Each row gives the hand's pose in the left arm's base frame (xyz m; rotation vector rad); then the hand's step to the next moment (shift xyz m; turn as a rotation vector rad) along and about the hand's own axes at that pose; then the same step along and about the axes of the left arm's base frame.
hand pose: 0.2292 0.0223 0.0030 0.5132 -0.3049 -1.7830
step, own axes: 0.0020 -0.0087 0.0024 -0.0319 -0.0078 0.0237
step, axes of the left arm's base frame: -0.0090 0.0003 -0.0023 -0.0116 0.0314 0.0228
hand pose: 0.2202 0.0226 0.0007 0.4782 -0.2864 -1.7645
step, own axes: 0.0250 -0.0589 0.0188 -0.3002 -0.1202 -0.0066
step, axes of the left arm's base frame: -0.0645 -0.0109 -0.0132 -0.0437 0.3204 -0.0086
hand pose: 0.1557 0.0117 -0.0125 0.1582 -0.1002 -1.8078
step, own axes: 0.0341 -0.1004 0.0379 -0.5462 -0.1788 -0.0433
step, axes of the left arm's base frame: -0.1104 -0.0096 0.0202 -0.0362 0.5738 -0.0404
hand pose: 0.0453 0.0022 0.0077 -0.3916 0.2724 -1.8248
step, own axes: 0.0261 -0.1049 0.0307 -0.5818 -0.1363 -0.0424
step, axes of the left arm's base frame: -0.0867 0.0051 0.0713 0.0106 0.5959 -0.0602
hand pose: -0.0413 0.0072 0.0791 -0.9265 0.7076 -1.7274
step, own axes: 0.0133 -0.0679 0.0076 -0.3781 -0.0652 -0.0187
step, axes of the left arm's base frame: -0.0299 0.0088 0.0622 0.0260 0.3795 -0.0533
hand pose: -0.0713 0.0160 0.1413 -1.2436 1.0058 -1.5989
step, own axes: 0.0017 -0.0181 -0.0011 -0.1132 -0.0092 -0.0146
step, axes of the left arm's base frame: -0.0039 0.0042 0.0173 0.0005 0.1112 -0.0273
